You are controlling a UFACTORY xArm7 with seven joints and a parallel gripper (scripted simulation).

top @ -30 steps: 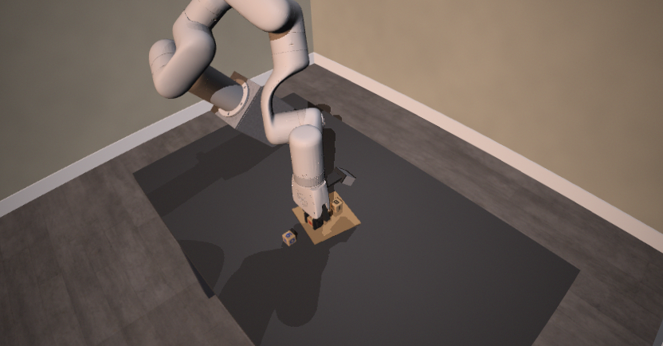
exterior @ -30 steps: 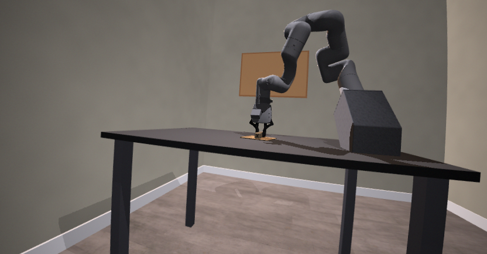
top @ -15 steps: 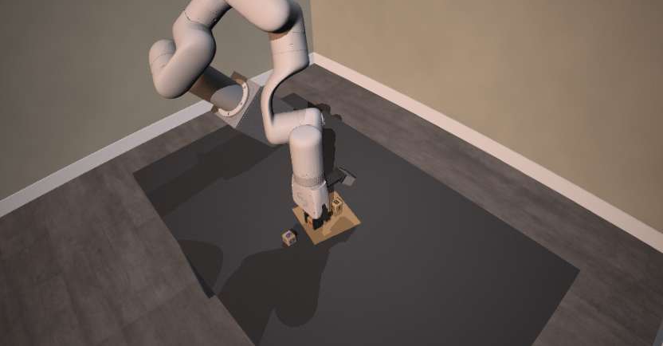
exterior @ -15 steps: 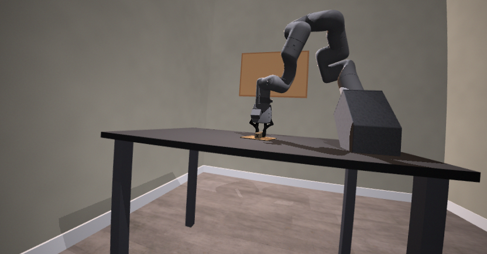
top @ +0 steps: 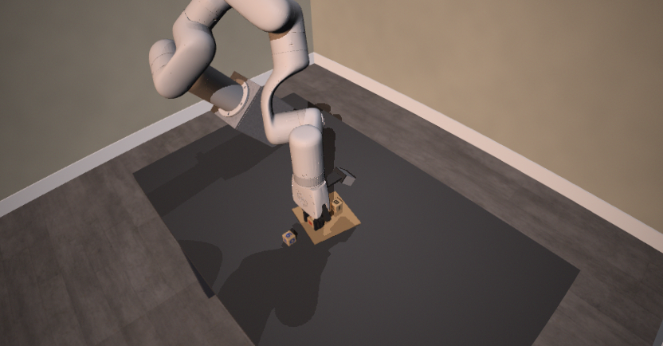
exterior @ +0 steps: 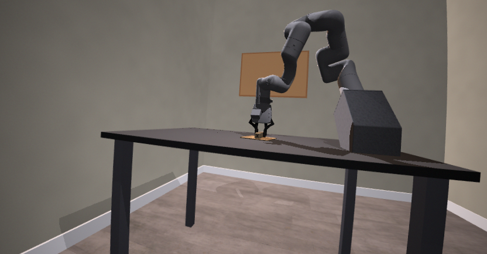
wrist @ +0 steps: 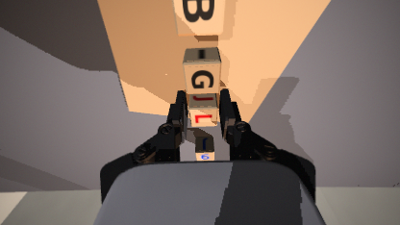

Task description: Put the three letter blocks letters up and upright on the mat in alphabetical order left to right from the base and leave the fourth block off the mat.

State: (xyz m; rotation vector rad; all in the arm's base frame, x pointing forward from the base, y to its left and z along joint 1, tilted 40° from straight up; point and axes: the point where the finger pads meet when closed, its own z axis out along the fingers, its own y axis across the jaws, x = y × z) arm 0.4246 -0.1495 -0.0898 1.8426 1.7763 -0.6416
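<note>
The tan mat lies 40 mm to the left of my hand and 20 mm below it.
</note>
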